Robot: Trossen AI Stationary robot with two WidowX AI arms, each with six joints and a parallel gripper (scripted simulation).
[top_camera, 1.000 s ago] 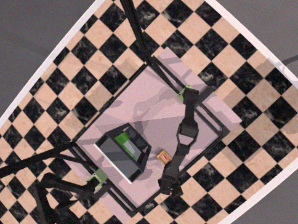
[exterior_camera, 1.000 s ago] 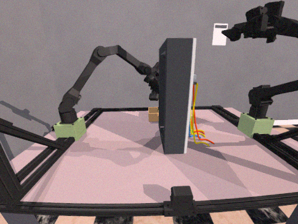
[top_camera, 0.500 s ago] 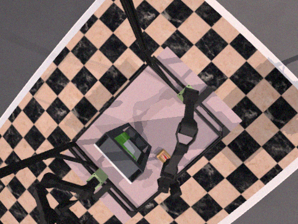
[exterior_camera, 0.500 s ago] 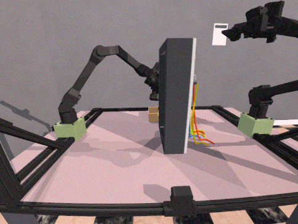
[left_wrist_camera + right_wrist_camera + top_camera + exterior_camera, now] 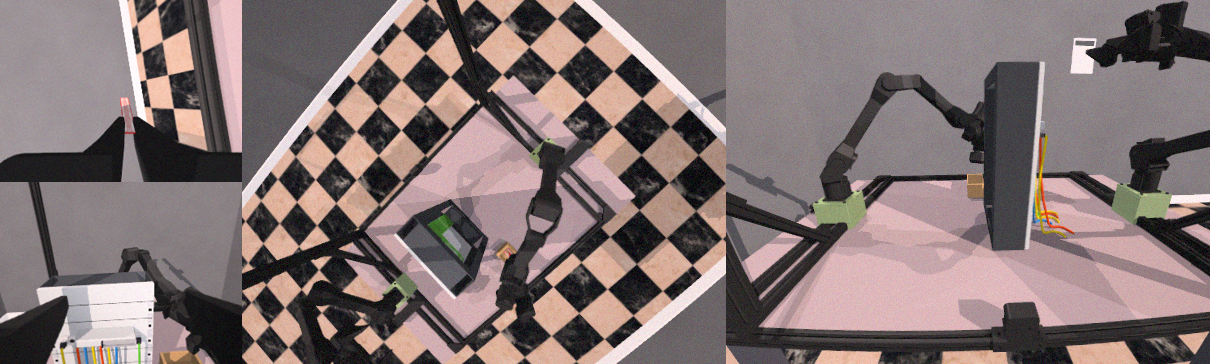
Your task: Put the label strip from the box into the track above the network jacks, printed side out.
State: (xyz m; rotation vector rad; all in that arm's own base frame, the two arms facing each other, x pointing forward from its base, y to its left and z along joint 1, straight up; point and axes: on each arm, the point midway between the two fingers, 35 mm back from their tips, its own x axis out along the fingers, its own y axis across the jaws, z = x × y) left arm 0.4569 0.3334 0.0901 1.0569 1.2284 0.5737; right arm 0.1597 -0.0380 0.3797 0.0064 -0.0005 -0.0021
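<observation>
My left hand is 50 mm short of the label strip, 30 mm above it and 10 mm to the left of it. Round my left hand: rack panel 360 mm behind, 70 mm to the right, 30 mm above.
</observation>
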